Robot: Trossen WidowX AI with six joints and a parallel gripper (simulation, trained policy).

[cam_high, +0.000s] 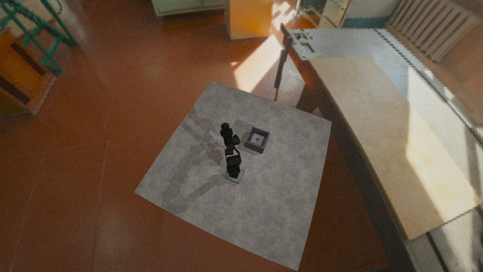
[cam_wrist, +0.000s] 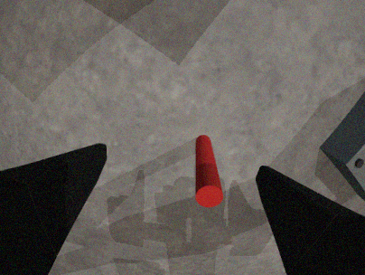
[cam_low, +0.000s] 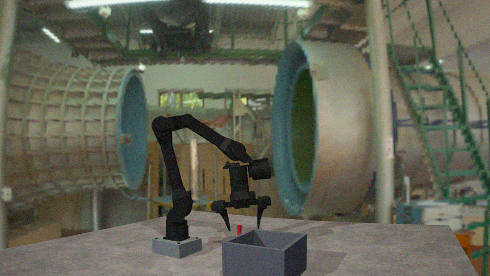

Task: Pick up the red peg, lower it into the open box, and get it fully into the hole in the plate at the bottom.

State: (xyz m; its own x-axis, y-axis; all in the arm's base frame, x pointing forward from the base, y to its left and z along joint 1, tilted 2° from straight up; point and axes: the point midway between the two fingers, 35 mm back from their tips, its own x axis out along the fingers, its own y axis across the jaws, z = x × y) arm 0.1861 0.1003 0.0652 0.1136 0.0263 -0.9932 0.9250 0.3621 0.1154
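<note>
Now: the red peg 20 mm behind my gripper tip and 30 mm below it. The rest, counted from my gripper tip: dark grey box (140 mm ahead, 190 mm to the right, 40 mm below); then pale plate (140 mm ahead, 190 mm to the right, 20 mm below).
</note>
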